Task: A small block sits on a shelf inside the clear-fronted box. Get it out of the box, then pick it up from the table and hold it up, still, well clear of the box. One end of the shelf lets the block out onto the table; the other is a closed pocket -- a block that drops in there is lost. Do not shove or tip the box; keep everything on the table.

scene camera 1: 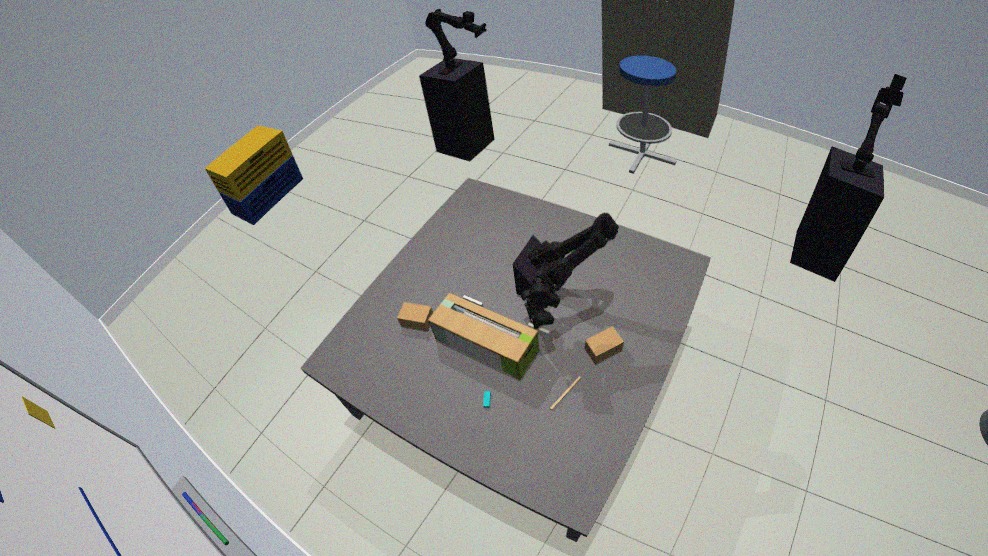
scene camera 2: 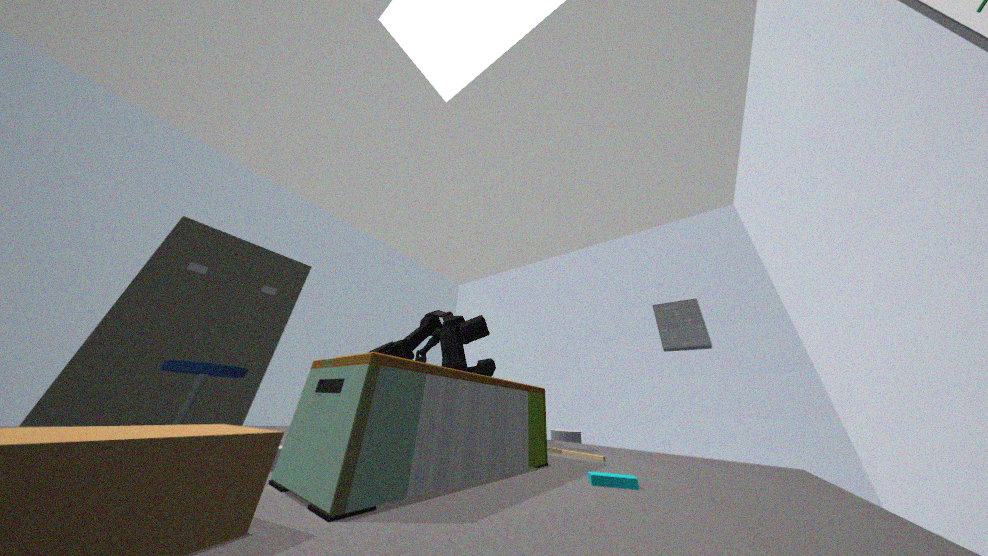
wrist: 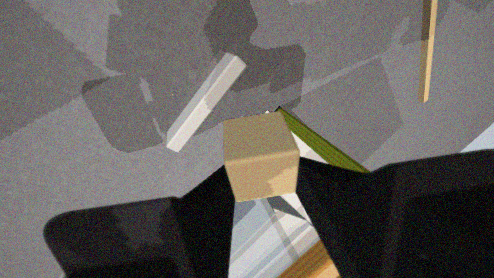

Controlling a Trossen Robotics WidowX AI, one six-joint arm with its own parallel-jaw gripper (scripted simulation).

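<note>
My gripper is visible to me, and the wrist view also shows it. I can see a tan block as well.
</note>
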